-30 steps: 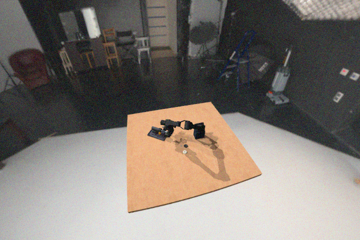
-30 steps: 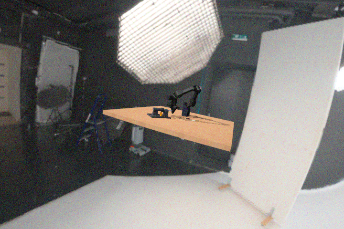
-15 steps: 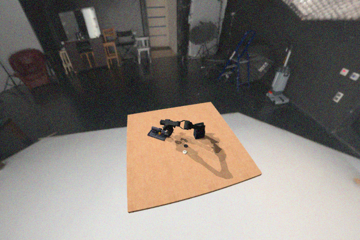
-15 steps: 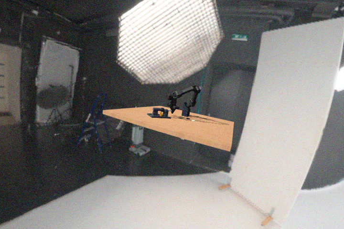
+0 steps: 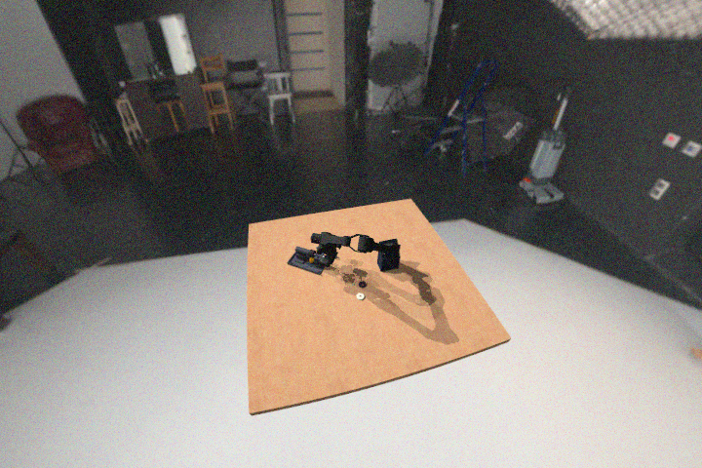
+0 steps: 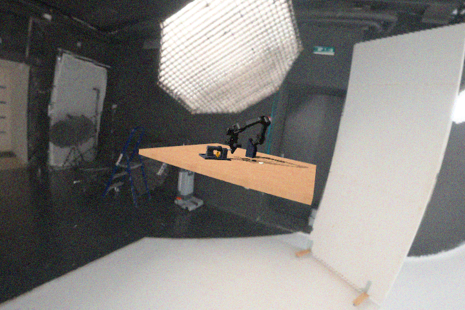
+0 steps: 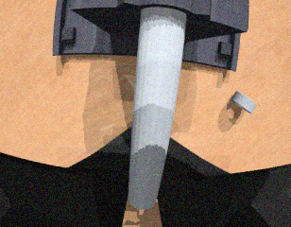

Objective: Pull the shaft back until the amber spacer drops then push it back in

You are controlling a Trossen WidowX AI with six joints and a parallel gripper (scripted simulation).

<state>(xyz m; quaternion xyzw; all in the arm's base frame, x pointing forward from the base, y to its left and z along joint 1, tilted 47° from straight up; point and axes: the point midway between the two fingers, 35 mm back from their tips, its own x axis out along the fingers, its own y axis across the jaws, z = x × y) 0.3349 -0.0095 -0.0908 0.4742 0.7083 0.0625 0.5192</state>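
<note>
Right now the light grey shaft is 5 cm ahead of my gripper tip, 4 cm to the right of it and 3 cm above it. The rest, counted from my gripper tip: amber spacer 11 cm ahead, 8 cm to the right, 2 cm below; then dark grey support block 13 cm ahead, 10 cm to the right.
</note>
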